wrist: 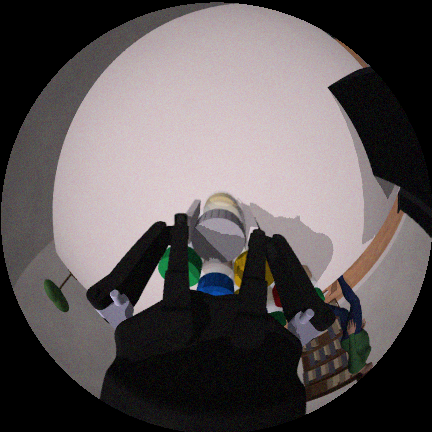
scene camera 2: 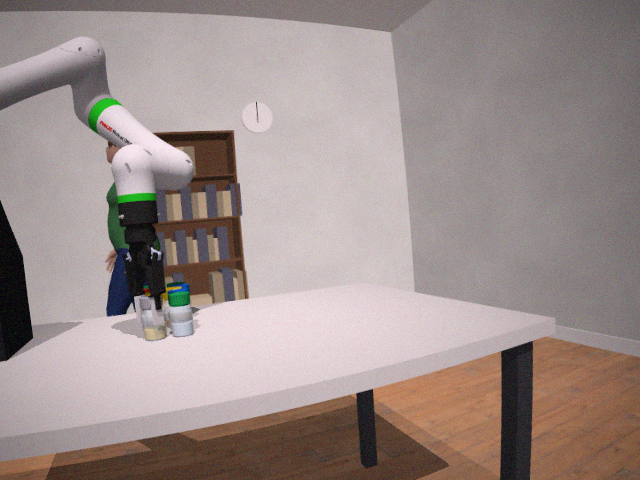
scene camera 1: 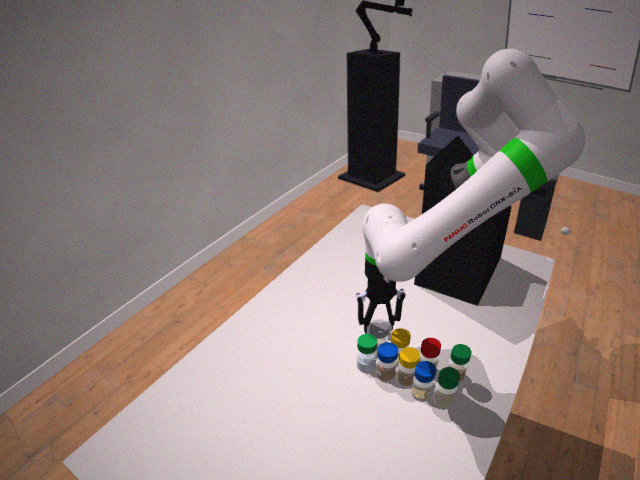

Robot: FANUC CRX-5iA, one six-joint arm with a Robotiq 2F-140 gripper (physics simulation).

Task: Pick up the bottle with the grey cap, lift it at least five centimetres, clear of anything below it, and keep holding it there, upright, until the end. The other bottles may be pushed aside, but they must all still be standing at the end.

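Places are measured from the arm's base along level axes (x ahead, y left, z up), in metres.
Pixels of known places: gripper, between the fingertips: (wrist: 220, 211) (scene camera 2: 150, 322) (scene camera 1: 377, 338).
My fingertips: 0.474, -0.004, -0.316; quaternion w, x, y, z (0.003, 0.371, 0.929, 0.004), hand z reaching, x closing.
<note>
Behind a point stands the place of what it marks, as x, y, z.
The bottle with the grey cap (scene camera 1: 380, 328) @[0.489, 0.012, -0.253] (scene camera 2: 155, 331) @[0.487, -0.025, -0.335] (wrist: 220, 242) @[0.478, 0.004, -0.254] stands upright on the white table (scene camera 1: 232, 372) @[0.816, -0.262, -0.359] (scene camera 2: 372, 335) @[0.957, -0.221, -0.359], at the row's end nearest the arm's base. My gripper (scene camera 1: 378, 325) (scene camera 2: 147, 310) @[0.474, -0.004, -0.316] (wrist: 220, 211) @[0.474, -0.004, -0.316] points down and is shut on it, one pad on each side at cap height. A green-capped bottle (scene camera 1: 367, 343) @[0.558, 0.018, -0.254] (scene camera 2: 179, 299) @[0.552, -0.016, -0.265] (wrist: 181, 266) and a yellow-capped bottle (scene camera 1: 400, 337) @[0.483, 0.075, -0.254] (wrist: 254, 269) stand close beside it. A blue-capped bottle (scene camera 1: 387, 352) @[0.552, 0.080, -0.254] (wrist: 215, 284) @[0.524, 0.054, -0.256] stands close behind. The fingers partly hide the yellow cap in the wrist view.
Further bottles stand upright: yellow-capped (scene camera 1: 409, 357) @[0.531, 0.136, -0.254], red-capped (scene camera 1: 430, 347) @[0.466, 0.162, -0.254], blue-capped (scene camera 1: 425, 371) @[0.547, 0.195, -0.254] and two green-capped (scene camera 1: 448, 378) @[0.532, 0.255, -0.254] (scene camera 1: 460, 353) @[0.437, 0.239, -0.254]. The black robot pedestal (scene camera 1: 460, 253) @[0.121, 0.063, -0.176] stands on the table behind the gripper. A person in green (scene camera 2: 116, 222) is beyond the table by a bookshelf (scene camera 2: 239, 227).
</note>
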